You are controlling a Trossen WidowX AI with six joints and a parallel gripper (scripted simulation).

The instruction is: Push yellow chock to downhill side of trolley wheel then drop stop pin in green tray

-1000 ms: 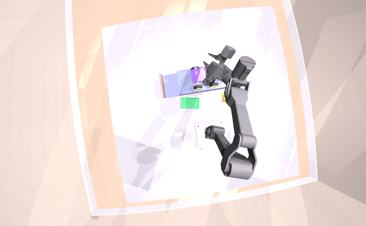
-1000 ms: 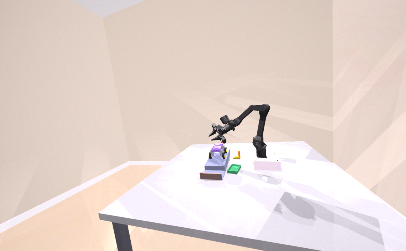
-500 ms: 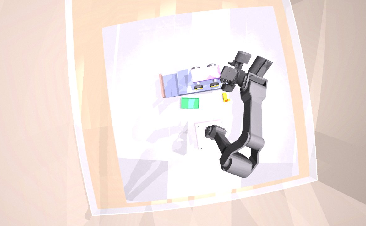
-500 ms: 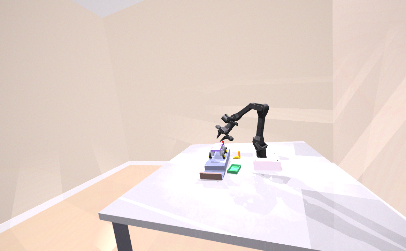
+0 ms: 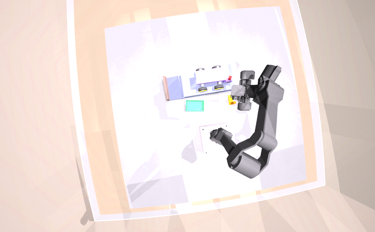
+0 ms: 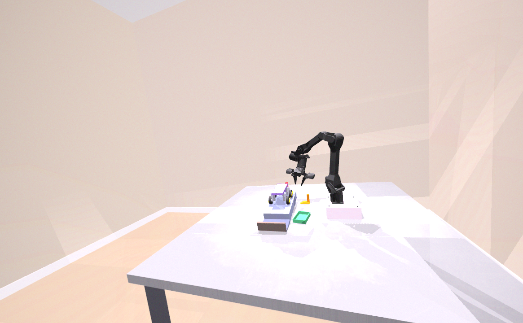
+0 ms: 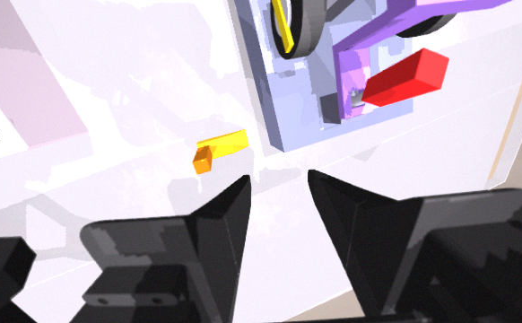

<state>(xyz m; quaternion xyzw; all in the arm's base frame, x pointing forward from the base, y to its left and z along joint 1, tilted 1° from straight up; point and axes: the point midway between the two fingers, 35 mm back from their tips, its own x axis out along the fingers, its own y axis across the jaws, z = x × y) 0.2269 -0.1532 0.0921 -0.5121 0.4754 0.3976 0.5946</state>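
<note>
Now: gripper tip 11 cm above the yellow chock and 4 cm past it. Round my gripper tip: purple trolley (14 cm to the left, 10 cm ahead, 2 cm below); red-headed stop pin (7 cm ahead, 3 cm to the left); green tray (24 cm to the left, 14 cm below, 3 cm behind).
</note>
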